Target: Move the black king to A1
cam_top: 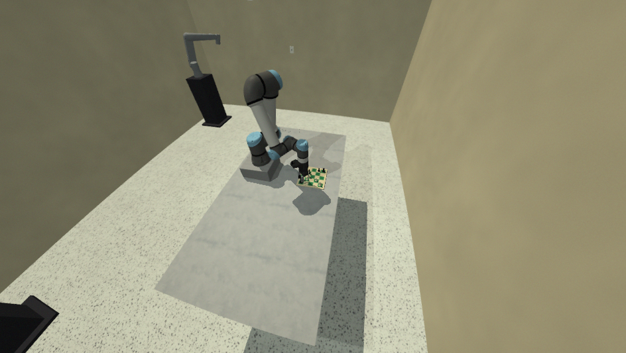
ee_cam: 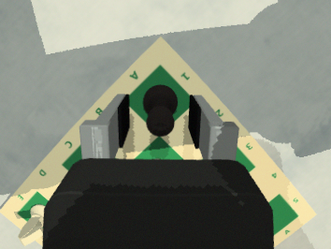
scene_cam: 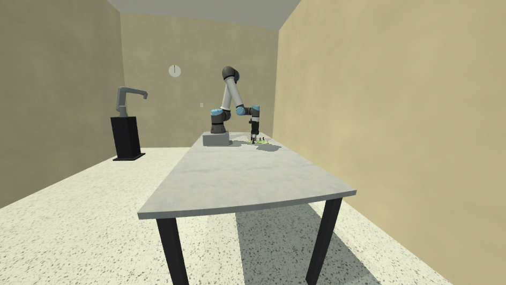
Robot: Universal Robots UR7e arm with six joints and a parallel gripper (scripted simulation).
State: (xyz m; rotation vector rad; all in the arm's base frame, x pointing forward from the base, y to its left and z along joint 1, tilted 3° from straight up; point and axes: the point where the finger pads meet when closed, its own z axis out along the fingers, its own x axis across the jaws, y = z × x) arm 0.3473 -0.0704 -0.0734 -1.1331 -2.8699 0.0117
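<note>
Right now the black king is 2 cm below my hand. Round my hand: chessboard 7 cm ahead, 8 cm to the left, 5 cm below; then pale piece 15 cm ahead, 3 cm below.
</note>
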